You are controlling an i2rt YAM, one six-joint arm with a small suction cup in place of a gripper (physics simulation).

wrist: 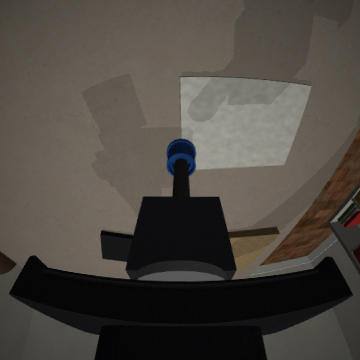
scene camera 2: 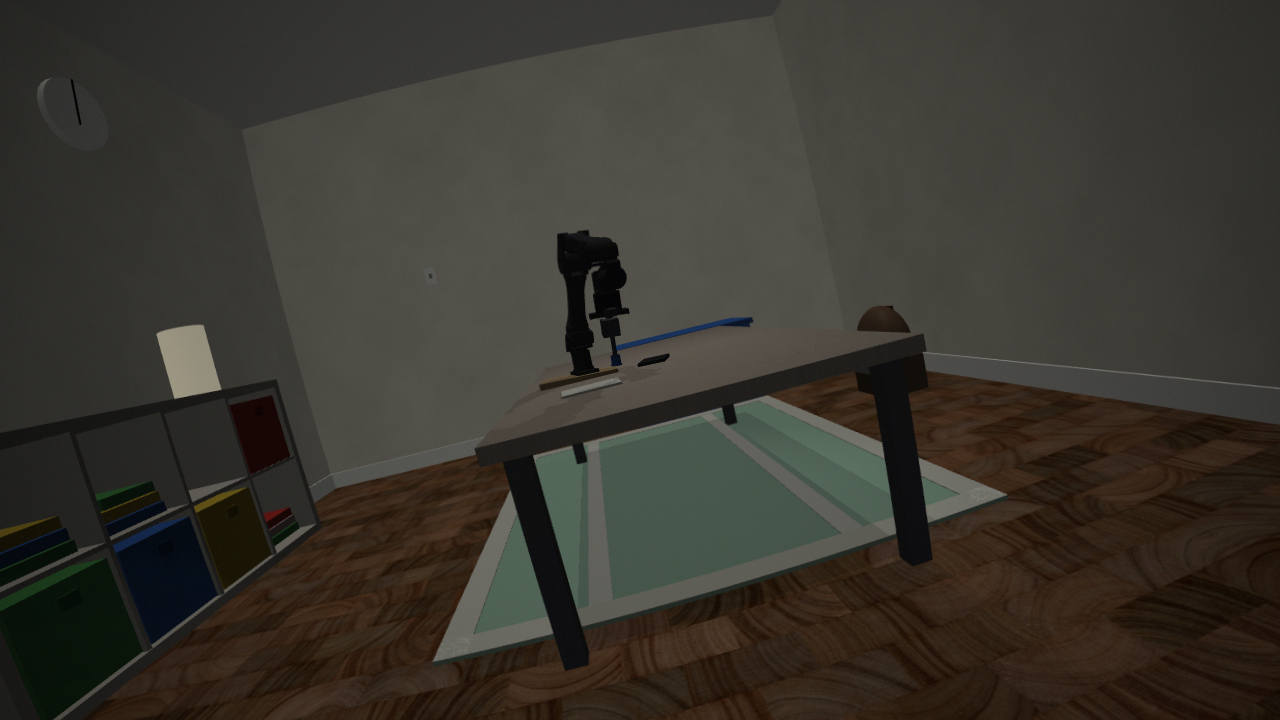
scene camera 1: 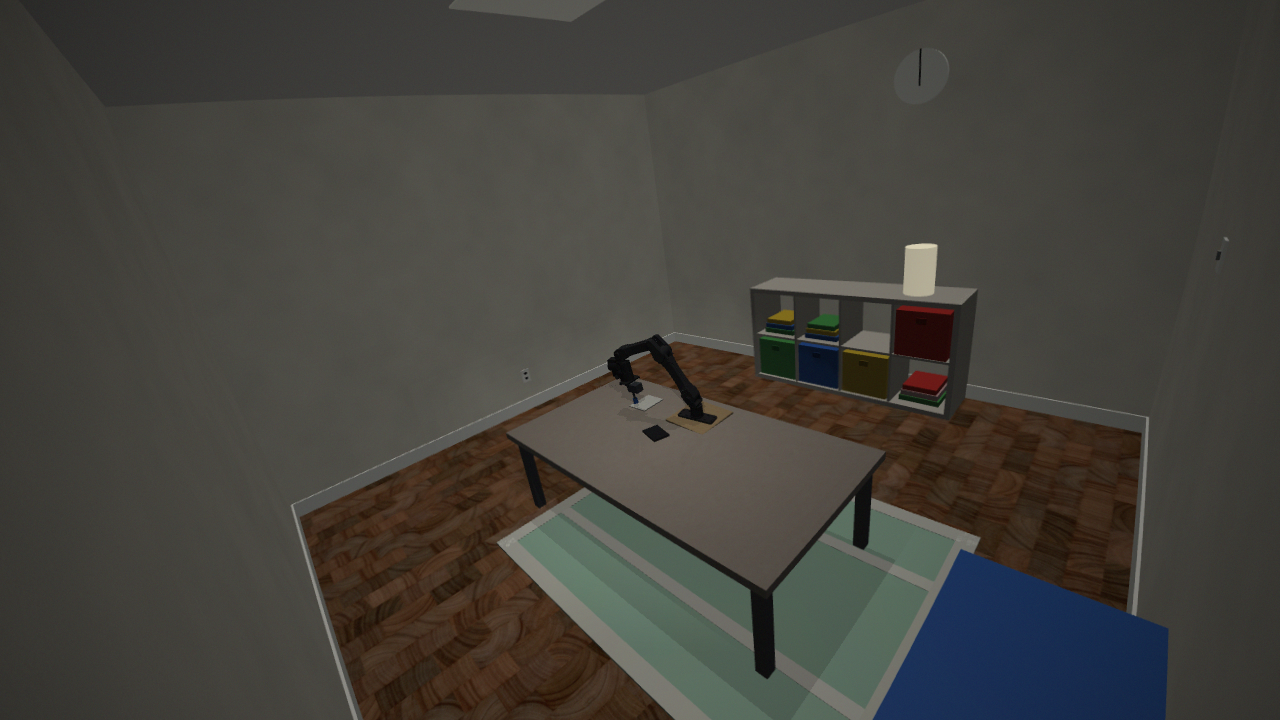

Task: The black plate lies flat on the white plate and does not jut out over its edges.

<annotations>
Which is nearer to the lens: the black plate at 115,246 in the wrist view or the white plate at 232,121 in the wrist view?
The white plate.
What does my suction cup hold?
Nothing.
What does the white plate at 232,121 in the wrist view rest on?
The table.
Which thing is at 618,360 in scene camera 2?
My suction cup.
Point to my suction cup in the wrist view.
180,146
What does the black plate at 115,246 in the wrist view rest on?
The table.
</annotations>
